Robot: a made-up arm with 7 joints.
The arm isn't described. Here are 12 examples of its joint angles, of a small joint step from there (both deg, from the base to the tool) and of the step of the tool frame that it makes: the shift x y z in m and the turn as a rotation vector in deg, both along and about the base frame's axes.
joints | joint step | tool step
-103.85 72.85 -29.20 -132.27 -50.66 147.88 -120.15 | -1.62 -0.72 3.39 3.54 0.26 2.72 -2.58 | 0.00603 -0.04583 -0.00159 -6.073 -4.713 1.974
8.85 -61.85 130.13 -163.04 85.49 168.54 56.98 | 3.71 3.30 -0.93 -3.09 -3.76 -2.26 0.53 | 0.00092 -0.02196 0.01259 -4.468 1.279 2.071
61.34 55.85 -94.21 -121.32 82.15 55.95 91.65 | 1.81 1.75 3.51 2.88 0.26 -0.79 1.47 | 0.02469 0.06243 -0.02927 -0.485 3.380 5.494
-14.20 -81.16 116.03 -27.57 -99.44 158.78 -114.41 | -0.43 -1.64 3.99 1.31 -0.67 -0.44 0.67 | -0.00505 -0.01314 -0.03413 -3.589 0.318 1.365
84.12 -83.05 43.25 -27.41 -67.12 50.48 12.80 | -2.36 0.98 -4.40 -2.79 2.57 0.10 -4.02 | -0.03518 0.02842 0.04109 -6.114 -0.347 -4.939
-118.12 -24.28 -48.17 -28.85 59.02 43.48 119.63 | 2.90 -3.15 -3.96 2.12 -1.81 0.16 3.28 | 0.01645 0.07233 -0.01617 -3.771 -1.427 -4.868
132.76 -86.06 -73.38 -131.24 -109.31 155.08 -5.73 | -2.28 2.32 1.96 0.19 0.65 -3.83 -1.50 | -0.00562 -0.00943 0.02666 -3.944 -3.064 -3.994
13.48 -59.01 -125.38 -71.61 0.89 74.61 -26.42 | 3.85 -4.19 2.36 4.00 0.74 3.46 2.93 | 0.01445 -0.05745 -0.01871 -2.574 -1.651 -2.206
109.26 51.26 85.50 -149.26 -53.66 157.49 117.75 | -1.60 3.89 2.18 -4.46 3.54 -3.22 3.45 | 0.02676 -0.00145 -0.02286 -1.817 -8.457 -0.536
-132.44 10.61 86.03 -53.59 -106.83 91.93 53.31 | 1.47 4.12 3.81 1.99 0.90 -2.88 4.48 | -0.02676 -0.02470 -0.00320 -0.996 -9.404 3.004
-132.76 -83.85 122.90 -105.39 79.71 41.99 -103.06 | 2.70 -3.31 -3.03 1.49 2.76 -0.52 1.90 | 0.00982 0.01903 -0.00870 -3.526 -0.900 1.879
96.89 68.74 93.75 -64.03 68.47 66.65 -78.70 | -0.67 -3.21 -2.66 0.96 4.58 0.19 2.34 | 0.01392 0.00712 0.02852 -0.167 -2.167 -0.309
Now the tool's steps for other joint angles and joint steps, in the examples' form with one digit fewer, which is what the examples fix.
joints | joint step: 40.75 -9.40 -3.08 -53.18 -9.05 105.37 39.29 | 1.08 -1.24 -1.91 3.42 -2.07 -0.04 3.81
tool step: -0.0364 -0.0391 0.0205 5.08 -2.66 -4.05
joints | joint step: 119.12 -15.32 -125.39 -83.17 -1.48 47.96 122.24 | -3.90 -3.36 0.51 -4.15 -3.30 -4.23 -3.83
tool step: -0.0142 -0.0583 -0.0714 3.88 9.03 1.12
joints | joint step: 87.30 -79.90 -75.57 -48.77 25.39 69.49 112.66 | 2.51 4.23 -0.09 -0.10 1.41 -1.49 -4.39
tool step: 0.0408 0.0480 0.0692 -4.84 -5.02 3.11
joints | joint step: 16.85 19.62 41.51 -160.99 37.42 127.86 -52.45 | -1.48 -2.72 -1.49 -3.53 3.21 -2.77 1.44
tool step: -0.0108 -0.0468 0.0027 -4.93 2.17 -5.51
